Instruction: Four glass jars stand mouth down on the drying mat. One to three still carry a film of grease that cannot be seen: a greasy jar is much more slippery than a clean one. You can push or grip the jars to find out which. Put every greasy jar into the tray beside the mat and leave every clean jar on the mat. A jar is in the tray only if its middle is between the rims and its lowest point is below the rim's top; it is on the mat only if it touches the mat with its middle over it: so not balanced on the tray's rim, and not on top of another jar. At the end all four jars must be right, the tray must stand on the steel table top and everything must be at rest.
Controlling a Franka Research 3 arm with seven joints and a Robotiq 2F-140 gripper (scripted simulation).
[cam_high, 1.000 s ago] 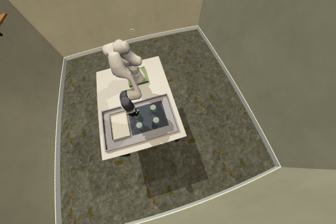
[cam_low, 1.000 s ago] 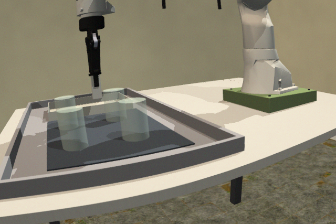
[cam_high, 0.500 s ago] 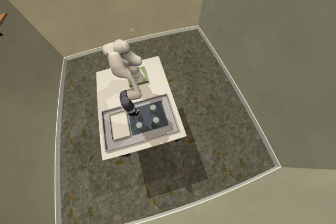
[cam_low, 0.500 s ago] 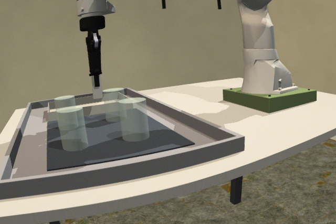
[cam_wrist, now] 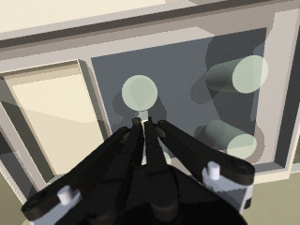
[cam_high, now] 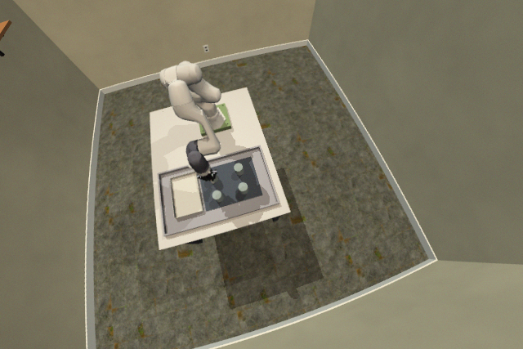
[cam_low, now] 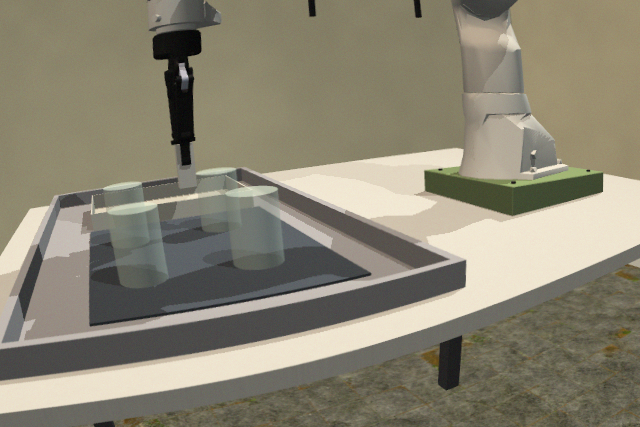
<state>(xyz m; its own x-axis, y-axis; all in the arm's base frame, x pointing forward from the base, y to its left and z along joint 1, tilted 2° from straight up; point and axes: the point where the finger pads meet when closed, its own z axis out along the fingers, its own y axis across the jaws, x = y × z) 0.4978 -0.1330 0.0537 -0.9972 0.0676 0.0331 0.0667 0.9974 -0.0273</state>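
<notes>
The dark mat is 2 cm ahead of my hand, 10 cm to the left of it and 10 cm below it. Round my hand: cream tray 22 cm to the right, 10 cm below.
</notes>
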